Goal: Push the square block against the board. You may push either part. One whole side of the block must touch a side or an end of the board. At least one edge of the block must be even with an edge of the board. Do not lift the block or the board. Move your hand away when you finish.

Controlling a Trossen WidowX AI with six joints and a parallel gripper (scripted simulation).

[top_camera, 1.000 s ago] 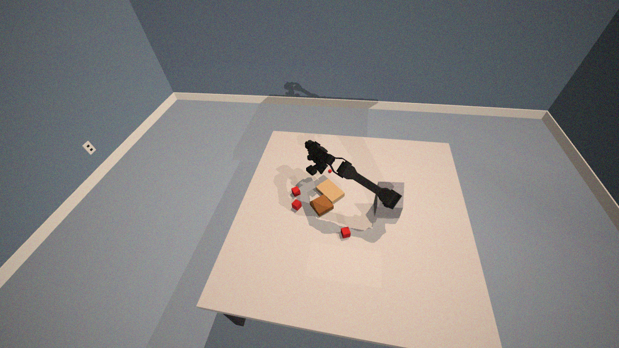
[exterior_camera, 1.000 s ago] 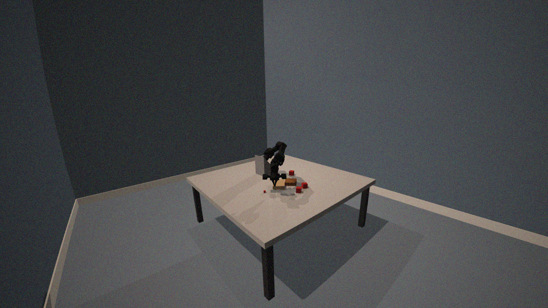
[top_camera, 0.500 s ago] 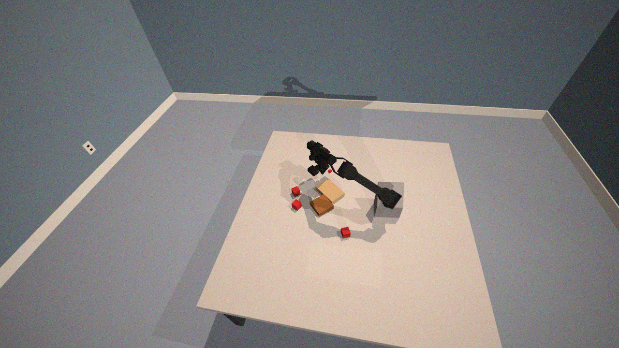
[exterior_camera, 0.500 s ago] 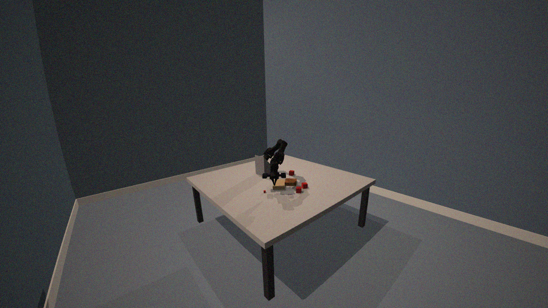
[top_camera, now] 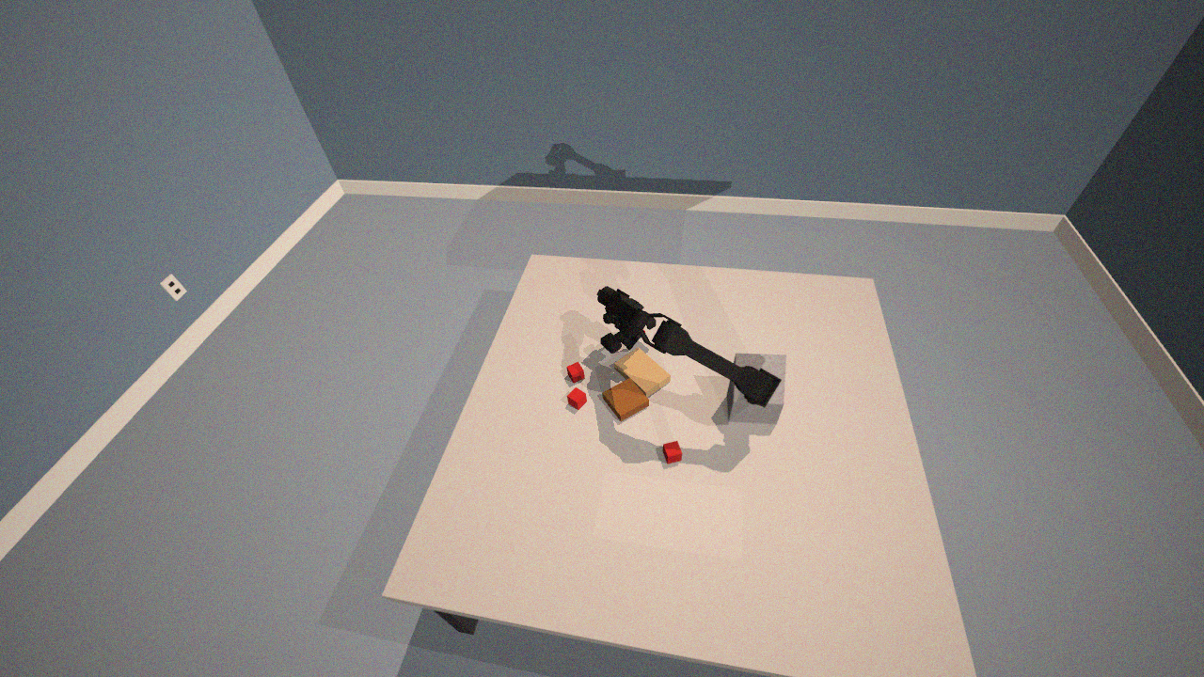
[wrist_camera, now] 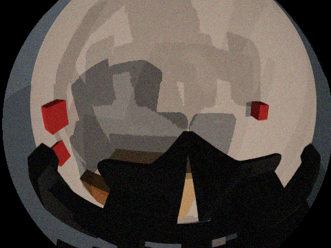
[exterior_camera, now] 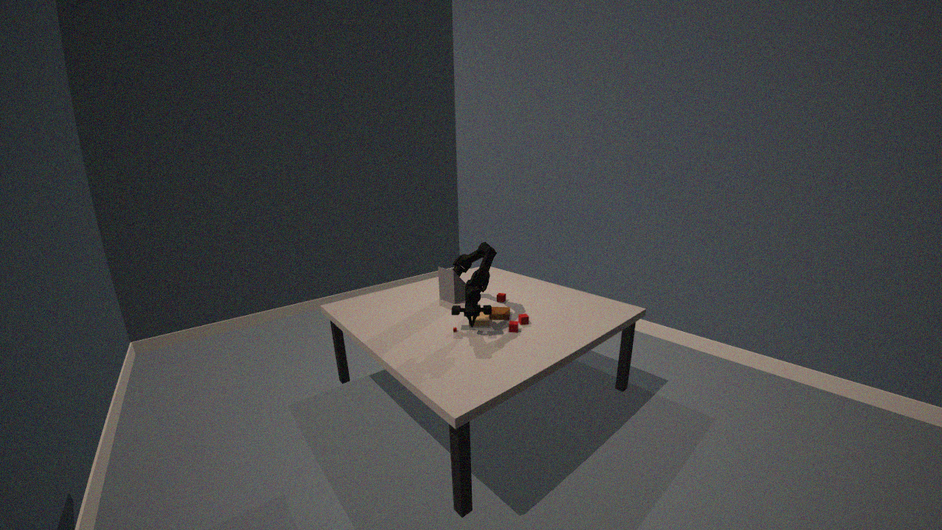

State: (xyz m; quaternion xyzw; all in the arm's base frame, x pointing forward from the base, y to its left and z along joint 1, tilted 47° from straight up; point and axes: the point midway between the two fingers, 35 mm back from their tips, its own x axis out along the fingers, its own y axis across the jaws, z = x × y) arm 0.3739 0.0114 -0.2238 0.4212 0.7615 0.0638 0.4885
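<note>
The tan board lies 9 cm to the left of my gripper tip, 6 cm behind it and 1 cm above it. Round my gripper tip: orange-brown square block (20 cm to the left, 4 cm behind, 1 cm above); tiny red cube (8 cm to the right, 2 cm behind).
</note>
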